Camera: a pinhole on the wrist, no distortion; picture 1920 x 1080 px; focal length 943.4 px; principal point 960.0 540.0 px. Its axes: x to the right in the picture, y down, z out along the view. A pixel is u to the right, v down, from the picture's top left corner.
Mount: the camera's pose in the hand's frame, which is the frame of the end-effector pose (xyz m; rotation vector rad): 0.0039 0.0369 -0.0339 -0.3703 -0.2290 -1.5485
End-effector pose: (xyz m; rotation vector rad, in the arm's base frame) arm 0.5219 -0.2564 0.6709 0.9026 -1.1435 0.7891
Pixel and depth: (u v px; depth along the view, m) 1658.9 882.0 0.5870
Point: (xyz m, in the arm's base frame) 0.4563 -0.8900 1.0137
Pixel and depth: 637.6 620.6 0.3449
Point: 0.1977 -0.3485 0.8197
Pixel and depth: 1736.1 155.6 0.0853
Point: 0.4830 -0.3227 0.6622
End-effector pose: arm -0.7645 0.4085 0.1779 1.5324 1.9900 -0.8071
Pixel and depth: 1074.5 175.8 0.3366
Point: -0.6094 0.1518 0.0123
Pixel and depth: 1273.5 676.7 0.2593
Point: -0.7220 0.2956 -0.0401
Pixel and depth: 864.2 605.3 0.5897
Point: -0.4710 0.1864 -0.2758
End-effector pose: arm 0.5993 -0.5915 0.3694 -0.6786 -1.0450 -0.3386
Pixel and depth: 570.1 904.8 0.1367
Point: 0.6642 -0.4392 0.4015
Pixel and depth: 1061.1 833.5 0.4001
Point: 0.5267 -0.2498 0.5735
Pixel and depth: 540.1 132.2 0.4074
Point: 0.5377 -0.1380 0.2157
